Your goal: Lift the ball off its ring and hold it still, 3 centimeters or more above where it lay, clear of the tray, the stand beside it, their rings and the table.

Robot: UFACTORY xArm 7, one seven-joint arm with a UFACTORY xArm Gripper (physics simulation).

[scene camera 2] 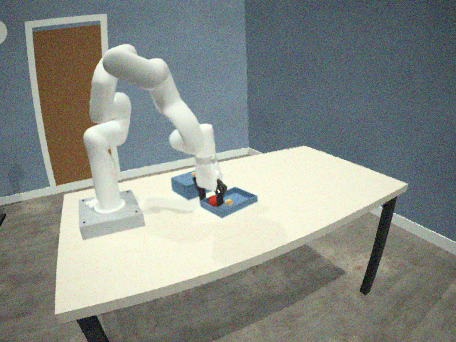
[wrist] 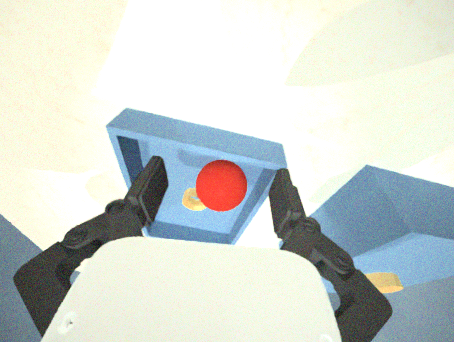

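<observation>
The red ball lies in the blue tray, toward one end. A ring under the ball is hidden. A tan ring shows in the tray beside the ball, partly covered by it in the wrist view. My gripper is open, with the ball seen between its two black fingers in the wrist view. No finger visibly touches the ball. In the scene view one finger partly covers the ball, and the fingertips are low at the tray's near-base end.
The blue stand is beside the tray, taller than it, with a tan ring on top. In the wrist view one finger is close to the gap between tray and stand. The pale table extends around them.
</observation>
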